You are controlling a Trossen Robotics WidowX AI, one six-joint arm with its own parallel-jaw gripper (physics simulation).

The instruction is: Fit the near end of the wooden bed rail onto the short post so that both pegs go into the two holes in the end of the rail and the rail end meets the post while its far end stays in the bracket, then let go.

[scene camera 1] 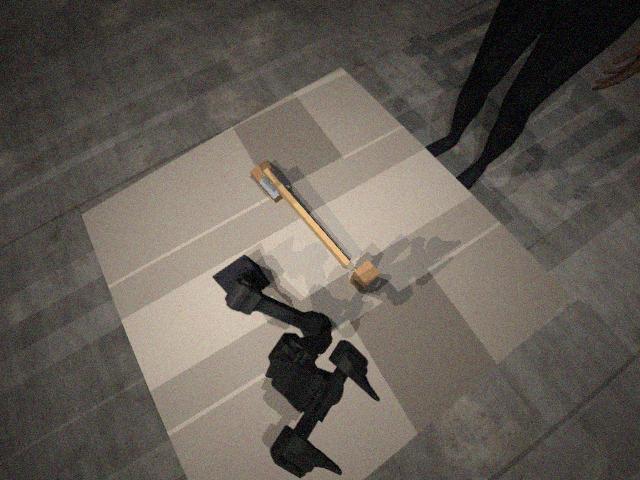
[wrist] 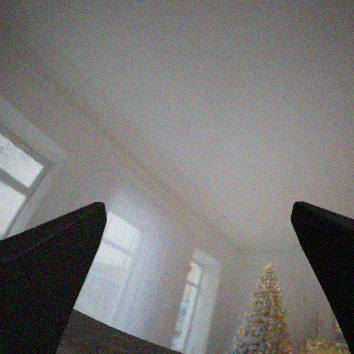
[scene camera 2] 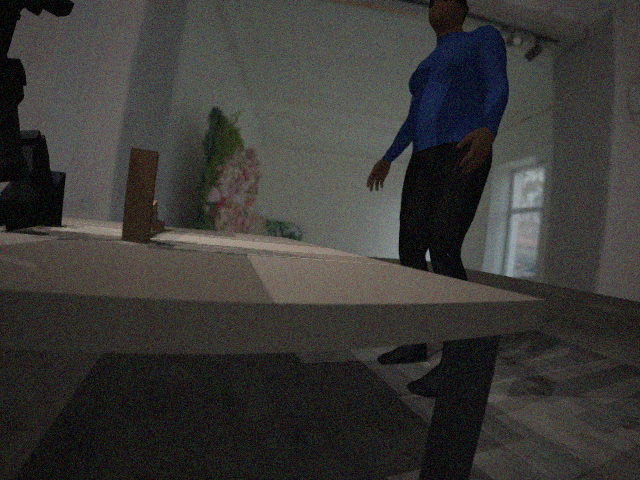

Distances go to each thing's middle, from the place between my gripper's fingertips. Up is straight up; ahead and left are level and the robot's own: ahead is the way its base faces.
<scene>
My gripper is now 240 mm short of the wooden bed rail (scene camera 1: 341, 258), 430 mm to the right of it and 430 mm above it.
</scene>
